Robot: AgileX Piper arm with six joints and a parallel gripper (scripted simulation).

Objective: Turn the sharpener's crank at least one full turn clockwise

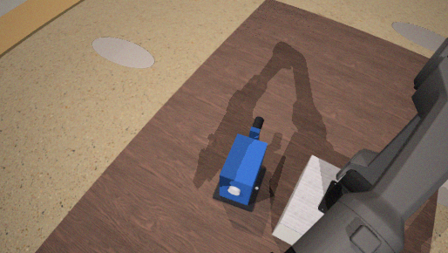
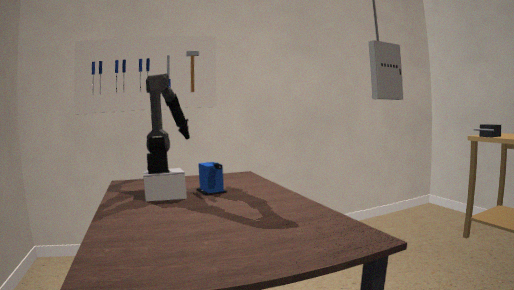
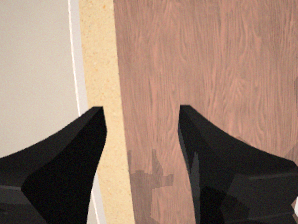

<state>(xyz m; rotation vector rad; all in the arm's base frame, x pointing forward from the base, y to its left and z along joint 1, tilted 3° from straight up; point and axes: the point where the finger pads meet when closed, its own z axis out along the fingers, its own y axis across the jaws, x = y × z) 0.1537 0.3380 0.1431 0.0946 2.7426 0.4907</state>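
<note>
Right now my hand is 41 cm to the left of the dark grey cylindrical knob, 11 cm above it and 10 cm short of it.
</note>
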